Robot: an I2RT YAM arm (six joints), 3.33 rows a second.
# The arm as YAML. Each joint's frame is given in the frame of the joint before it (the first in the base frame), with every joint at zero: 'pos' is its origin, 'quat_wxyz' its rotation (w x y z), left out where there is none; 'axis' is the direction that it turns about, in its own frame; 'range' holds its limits. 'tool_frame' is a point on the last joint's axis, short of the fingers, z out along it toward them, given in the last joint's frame.
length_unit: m
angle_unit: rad
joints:
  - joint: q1
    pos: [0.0, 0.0, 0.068]
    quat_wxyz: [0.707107, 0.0, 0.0, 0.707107]
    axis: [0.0, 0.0, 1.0]
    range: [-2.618, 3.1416]
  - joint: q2
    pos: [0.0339, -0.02, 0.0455]
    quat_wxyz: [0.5, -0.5, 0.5, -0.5]
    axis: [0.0, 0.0, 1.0]
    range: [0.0, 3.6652]
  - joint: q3
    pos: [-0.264, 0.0, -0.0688]
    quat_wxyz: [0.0, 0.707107, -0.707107, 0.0]
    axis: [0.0, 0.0, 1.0]
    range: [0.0, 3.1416]
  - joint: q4
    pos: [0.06, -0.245, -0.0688]
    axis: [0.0, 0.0, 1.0]
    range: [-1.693, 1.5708]
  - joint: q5
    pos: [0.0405, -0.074, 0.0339]
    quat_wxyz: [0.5, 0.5, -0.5, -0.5]
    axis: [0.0, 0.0, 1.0]
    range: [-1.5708, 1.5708]
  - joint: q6
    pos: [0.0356, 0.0, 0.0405]
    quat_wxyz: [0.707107, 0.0, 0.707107, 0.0]
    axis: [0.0, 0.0, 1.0]
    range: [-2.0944, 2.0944]
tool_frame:
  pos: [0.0, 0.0, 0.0]
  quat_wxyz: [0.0, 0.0, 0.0, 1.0]
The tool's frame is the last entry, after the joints.
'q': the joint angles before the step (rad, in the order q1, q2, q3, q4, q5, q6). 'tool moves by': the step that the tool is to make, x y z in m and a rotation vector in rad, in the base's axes. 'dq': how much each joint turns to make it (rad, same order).
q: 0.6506, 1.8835, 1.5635, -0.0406, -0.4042, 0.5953
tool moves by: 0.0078, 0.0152, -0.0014, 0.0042, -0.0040, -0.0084
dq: 0.0174, 0.0596, 0.0716, -0.0022, 0.0239, 0.0106
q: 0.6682, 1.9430, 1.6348, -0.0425, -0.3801, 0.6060
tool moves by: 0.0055, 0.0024, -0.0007, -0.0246, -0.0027, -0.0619
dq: 0.0015, 0.0218, 0.0336, -0.0240, 0.0667, 0.0027
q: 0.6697, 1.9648, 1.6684, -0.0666, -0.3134, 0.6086
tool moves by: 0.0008, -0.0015, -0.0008, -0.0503, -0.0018, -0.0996
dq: 0.0046, -0.0006, 0.0093, -0.0397, 0.1118, 0.0008
